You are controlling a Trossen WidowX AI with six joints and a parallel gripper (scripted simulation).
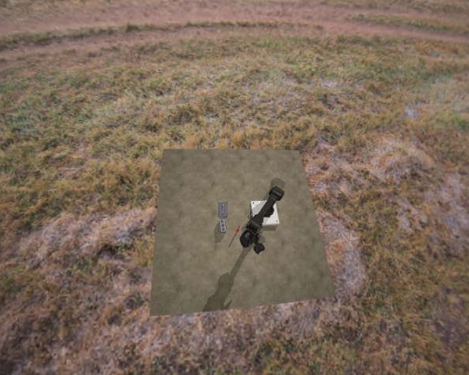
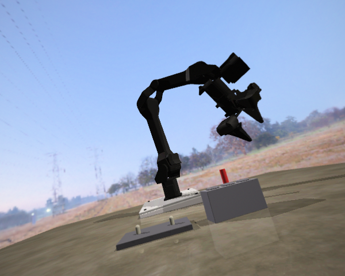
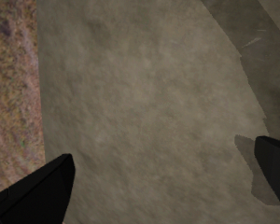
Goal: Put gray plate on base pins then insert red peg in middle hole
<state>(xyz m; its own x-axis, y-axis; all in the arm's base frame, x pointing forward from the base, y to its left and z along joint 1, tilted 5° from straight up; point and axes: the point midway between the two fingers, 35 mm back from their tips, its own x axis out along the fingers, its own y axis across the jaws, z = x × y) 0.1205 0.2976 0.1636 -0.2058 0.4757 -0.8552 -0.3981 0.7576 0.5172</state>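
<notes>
Right now my gripper tip is 220 mm short of the gray plate, 180 mm to the left of it and 130 mm above it. From my gripper tip the other things lie so: dark gray base (220 mm ahead, 320 mm to the right, 160 mm below); then red peg (100 mm ahead, 160 mm to the right, 130 mm below).
</notes>
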